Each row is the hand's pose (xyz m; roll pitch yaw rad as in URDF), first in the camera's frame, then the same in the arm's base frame.
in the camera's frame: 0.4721 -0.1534 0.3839 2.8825 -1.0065 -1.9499
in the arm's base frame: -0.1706 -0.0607 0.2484 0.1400 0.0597 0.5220
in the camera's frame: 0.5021 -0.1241 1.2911 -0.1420 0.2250 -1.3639
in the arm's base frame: 0.3574 0.4569 -0.2787 -2.2500 -0.5435 -0.7190
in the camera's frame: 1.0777 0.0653 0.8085 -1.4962 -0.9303 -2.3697
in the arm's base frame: 0.0117 -0.2042 -0.4871 1.6960 -0.0664 0.7360
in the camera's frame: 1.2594 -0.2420 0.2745 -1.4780 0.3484 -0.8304
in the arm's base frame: -0.0402 -0.7451 -0.1444 2.6817 -0.1633 -1.1093
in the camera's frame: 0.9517 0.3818 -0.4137 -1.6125 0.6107 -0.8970
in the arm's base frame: -0.9920 -0.7319 0.0822 2.6303 -0.3439 -1.3153
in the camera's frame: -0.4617 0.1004 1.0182 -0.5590 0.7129 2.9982
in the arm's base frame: -0.1379 1.0905 0.3592 1.0901 -0.8815 2.7992
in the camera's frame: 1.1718 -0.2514 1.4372 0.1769 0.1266 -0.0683
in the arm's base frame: 0.6530 -0.0004 -0.7141 -2.1980 0.5515 -1.4097
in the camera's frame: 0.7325 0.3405 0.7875 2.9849 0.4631 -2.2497
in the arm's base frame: -0.2719 0.1252 -0.4071 0.7575 -1.3796 -0.2317
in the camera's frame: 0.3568 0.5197 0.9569 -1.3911 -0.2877 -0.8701
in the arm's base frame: -0.3707 0.5609 -0.3584 2.7647 0.1455 -0.5495
